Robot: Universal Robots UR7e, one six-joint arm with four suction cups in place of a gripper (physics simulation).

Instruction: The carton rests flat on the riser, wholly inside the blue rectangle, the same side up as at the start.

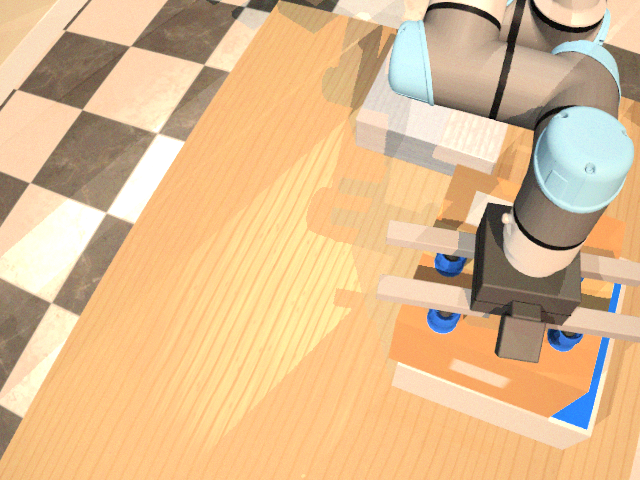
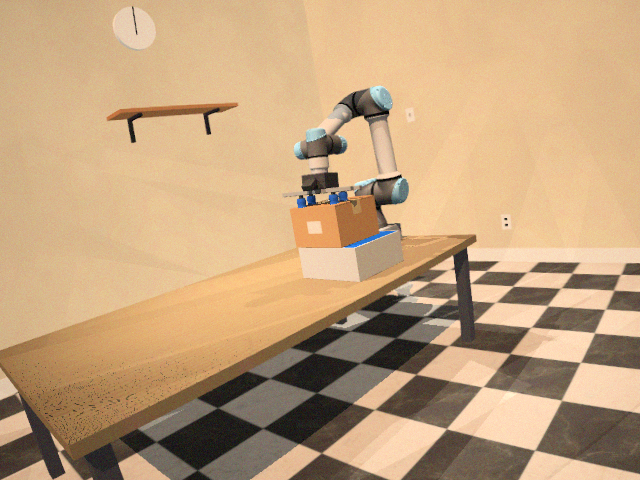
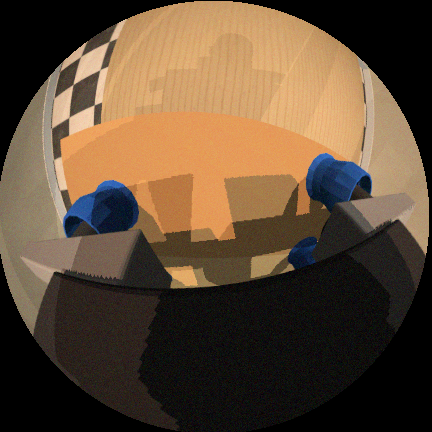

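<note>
The orange carton (image 1: 434,350) (image 2: 337,224) (image 3: 193,149) stands upright on the white riser (image 1: 461,400) (image 2: 351,262), white label on its side. It overhangs the riser's near left edge a little. A strip of the blue rectangle (image 2: 370,238) shows bare on the riser to the carton's right. My suction gripper (image 1: 499,295) (image 2: 322,199) (image 3: 217,201) sits over the carton's top. Its blue cups rest on the top face and hold the carton. The cups on the far side are partly hidden behind the tool body.
The riser stands on a long wooden table (image 1: 223,286) (image 2: 223,305) close to the arm's pale base block (image 1: 442,129). The table's edge and the checkered floor (image 1: 128,95) lie to the left. A wall shelf (image 2: 170,111) hangs far off.
</note>
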